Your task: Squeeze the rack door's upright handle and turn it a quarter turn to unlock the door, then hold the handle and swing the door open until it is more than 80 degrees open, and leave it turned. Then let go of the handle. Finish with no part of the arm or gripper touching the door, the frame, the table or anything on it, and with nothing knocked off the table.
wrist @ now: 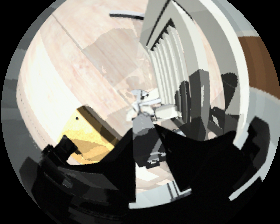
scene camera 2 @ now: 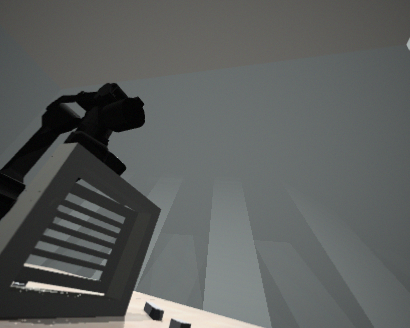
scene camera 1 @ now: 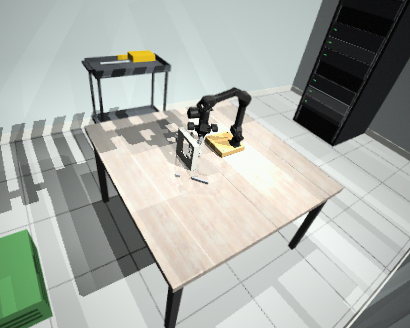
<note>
The pictures show: the gripper and a rack.
</note>
